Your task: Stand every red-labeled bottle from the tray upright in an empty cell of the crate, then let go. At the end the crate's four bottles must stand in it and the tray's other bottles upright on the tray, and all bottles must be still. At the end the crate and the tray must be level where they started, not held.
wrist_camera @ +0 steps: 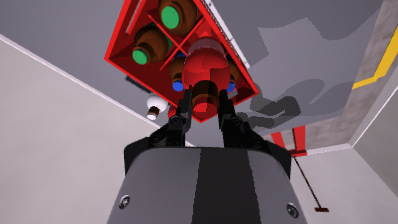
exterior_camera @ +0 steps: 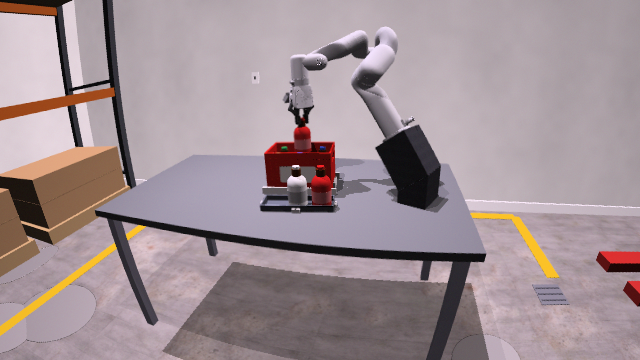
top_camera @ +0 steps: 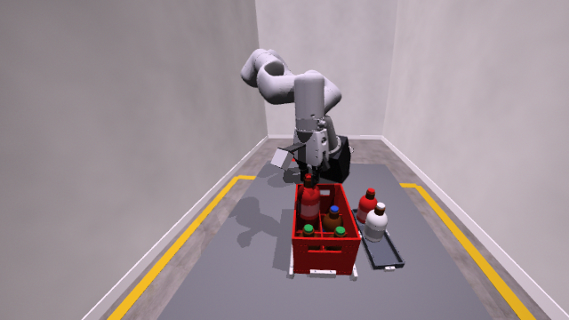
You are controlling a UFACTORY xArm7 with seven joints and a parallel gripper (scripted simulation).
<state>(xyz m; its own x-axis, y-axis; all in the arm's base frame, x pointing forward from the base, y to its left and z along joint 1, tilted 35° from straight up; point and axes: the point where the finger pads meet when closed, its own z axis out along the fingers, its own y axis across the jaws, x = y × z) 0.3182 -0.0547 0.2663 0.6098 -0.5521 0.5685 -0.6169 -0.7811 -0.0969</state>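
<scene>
Right now the red crate is 4 cm to the left of my hand and 21 cm below it. The rest, counted from my hand: white bottle: 25 cm to the left, 21 cm below; dark tray: 26 cm to the left, 28 cm below.
</scene>
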